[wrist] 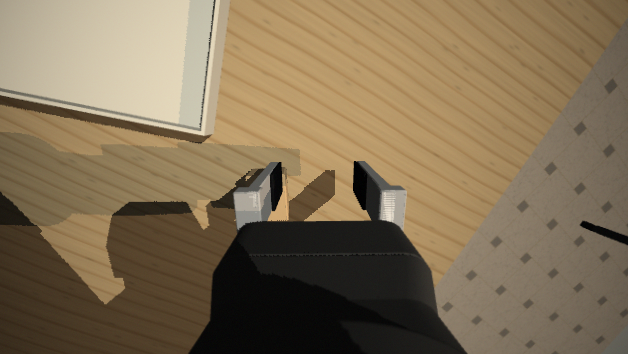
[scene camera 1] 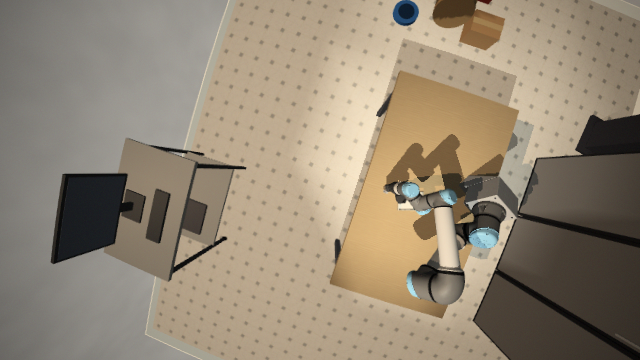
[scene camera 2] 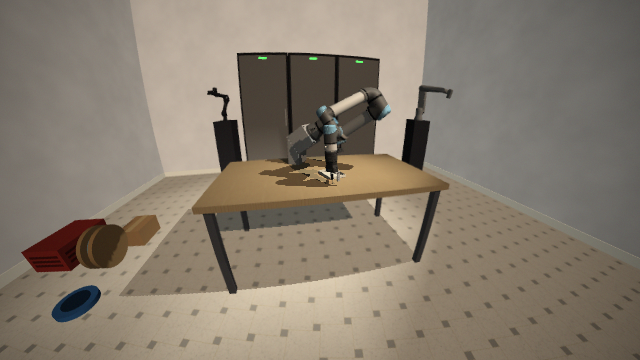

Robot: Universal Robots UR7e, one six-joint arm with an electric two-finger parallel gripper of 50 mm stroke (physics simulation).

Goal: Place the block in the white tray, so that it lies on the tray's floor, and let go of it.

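Where they show: gripper, fingertip midpoint: (wrist: 317, 176) (scene camera 1: 387, 190) (scene camera 2: 335, 180); arm's base, origin of the base link: (scene camera 1: 488, 210) (scene camera 2: 311, 133).
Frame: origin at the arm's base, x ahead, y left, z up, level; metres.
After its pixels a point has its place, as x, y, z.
Observation:
My gripper (wrist: 317, 176) @[0.502, 0.134, -0.234] (scene camera 1: 388, 188) @[0.502, 0.134, -0.234] (scene camera 2: 333, 177) @[0.502, 0.134, -0.234] is open and empty, with its fingers low over the wooden table beside the tray. In the wrist view the small wooden block (wrist: 281, 213) @[0.498, 0.096, -0.237] shows as a strip just inside the left finger; that finger and the gripper body hide the rest of it. Whether the finger touches it cannot be told. The white tray (wrist: 215, 75) @[0.406, 0.148, -0.253] (scene camera 1: 404, 206) @[0.335, 0.186, -0.263] is at the upper left of the wrist view, cut off by the edge. The part of its floor that shows holds no block. The arm partly covers the tray in scene camera 1.
The wooden table (scene camera 1: 425, 110) @[0.498, -0.486, -0.265] (scene camera 2: 400, 180) @[0.464, 0.607, -0.265] bears the arm's shadows. Its edge runs along the right of the wrist view. A desk with a monitor (scene camera 1: 90, 215) stands apart. A blue ring-shaped object (scene camera 1: 405, 12) (scene camera 2: 60, 312) and a cardboard box (scene camera 1: 482, 30) (scene camera 2: 142, 230) are on the floor.

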